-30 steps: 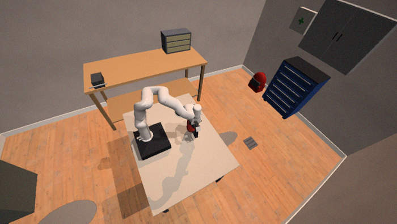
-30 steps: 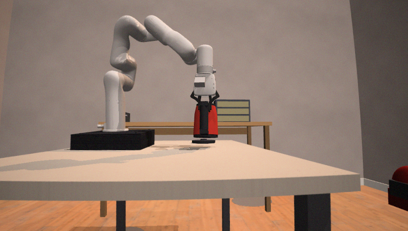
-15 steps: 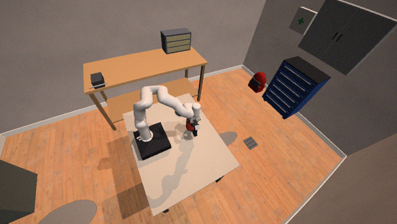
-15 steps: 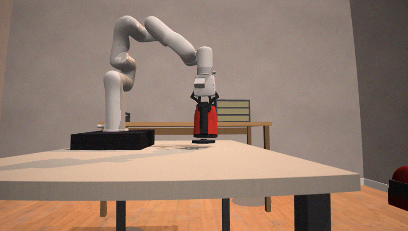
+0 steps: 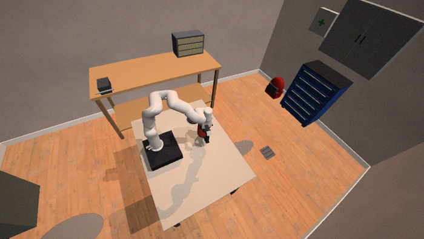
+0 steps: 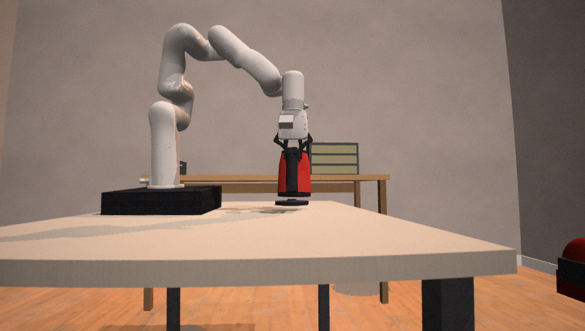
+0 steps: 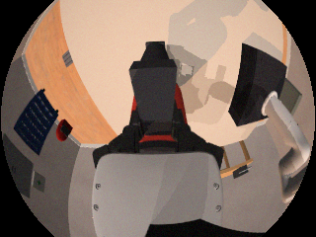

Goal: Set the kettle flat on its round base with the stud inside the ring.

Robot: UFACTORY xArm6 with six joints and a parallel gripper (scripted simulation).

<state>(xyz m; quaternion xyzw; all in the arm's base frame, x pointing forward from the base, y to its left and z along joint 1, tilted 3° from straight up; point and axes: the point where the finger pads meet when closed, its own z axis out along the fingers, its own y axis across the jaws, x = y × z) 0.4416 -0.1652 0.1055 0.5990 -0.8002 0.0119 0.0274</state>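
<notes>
The red kettle is 1 cm ahead of my hand, 3 cm to the left of it and 5 cm below it. Round my hand: black round base: 6 cm ahead, 30 cm to the left, 17 cm below.
</notes>
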